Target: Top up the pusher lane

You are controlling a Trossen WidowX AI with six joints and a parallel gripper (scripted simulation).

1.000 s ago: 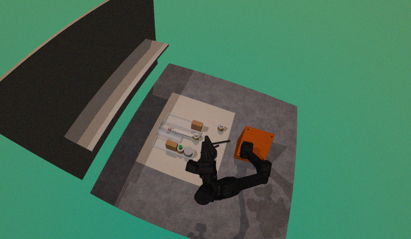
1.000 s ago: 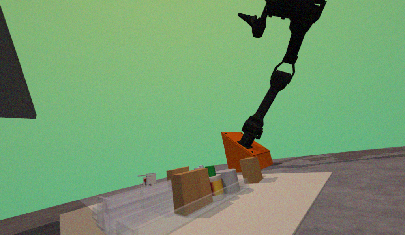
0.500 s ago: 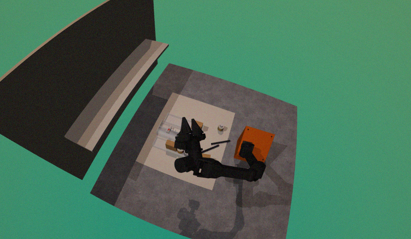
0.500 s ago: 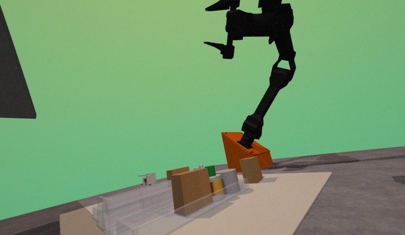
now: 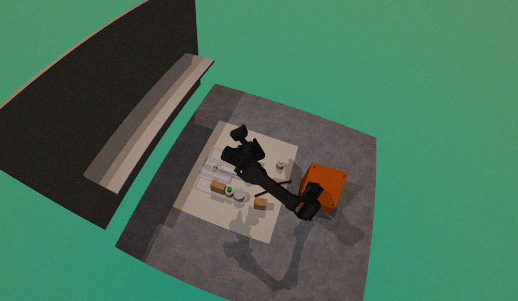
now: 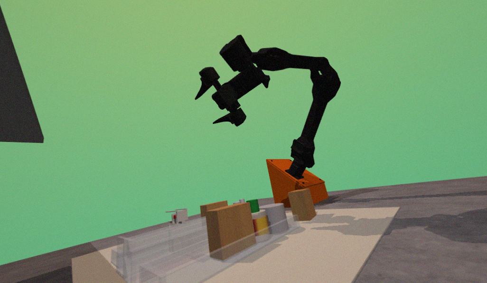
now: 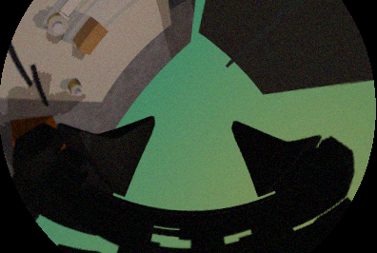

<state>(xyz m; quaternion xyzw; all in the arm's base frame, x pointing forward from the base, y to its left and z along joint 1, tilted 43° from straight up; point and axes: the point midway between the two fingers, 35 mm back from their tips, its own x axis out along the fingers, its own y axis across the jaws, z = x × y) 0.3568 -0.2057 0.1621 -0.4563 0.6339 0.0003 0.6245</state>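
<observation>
Right now the grey cylinder is 10 mm behind my gripper tip, 170 mm to the left of it and 330 mm below it. Round my gripper tip: red mark: 150 mm ahead, 70 mm to the left, 290 mm below; then shelf: 470 mm ahead, 10 mm to the right, 10 mm above; then sprung lane: 110 mm ahead, 60 mm to the left, 340 mm below.
</observation>
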